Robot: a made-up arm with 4 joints.
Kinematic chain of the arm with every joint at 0, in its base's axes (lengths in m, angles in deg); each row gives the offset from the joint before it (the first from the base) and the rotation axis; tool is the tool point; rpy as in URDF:
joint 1: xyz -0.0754 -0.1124 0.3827 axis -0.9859 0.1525 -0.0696
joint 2: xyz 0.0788 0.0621 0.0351 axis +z
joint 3: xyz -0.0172 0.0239 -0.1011 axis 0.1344 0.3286 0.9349
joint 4: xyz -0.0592 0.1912 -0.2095 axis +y
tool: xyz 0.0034 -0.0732 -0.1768 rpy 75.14 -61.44 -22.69
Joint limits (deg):
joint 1: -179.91..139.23
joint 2: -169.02..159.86
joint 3: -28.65..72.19
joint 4: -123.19..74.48
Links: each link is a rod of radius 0.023 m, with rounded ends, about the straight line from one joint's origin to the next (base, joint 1, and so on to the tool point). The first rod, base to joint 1, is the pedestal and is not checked.
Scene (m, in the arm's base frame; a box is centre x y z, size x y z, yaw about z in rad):
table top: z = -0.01
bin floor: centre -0.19 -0.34 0 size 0.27 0.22 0.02 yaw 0.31
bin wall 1: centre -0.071 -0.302 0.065 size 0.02 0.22 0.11 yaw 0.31
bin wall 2: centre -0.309 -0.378 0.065 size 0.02 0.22 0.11 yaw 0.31
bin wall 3: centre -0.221 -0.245 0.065 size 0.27 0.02 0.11 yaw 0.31
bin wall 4: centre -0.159 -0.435 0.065 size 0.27 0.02 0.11 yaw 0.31
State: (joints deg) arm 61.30 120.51 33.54 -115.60
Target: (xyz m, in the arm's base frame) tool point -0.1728 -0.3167 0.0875
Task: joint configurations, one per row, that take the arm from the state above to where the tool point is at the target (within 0.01 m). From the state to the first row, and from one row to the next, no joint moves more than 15 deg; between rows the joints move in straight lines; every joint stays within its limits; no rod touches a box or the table.
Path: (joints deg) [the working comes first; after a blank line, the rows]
Joints at the target: 29.27 120.25 22.45 -58.56
Straight joint move there: clear.

1: 53.29 120.44 30.77 -101.34
2: 45.28 120.38 27.99 -87.08
3: 37.28 120.31 25.22 -72.82
4: 29.27 120.25 22.45 -58.56

